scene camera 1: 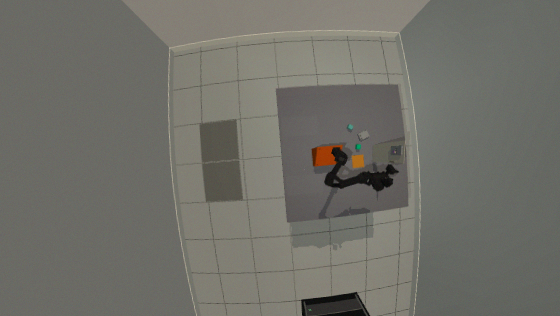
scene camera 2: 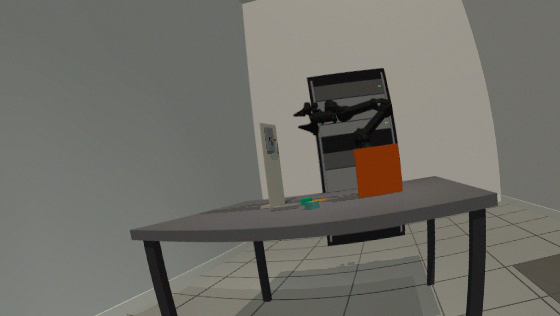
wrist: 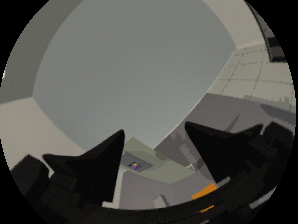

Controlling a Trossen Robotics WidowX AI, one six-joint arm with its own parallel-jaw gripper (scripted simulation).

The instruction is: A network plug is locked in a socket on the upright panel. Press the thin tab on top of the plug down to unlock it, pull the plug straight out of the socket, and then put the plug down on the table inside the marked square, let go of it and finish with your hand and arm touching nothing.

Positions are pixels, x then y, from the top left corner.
Labels:
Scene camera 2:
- upright beige panel: 268,131
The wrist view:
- my gripper: 155,129
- upright beige panel: 153,165

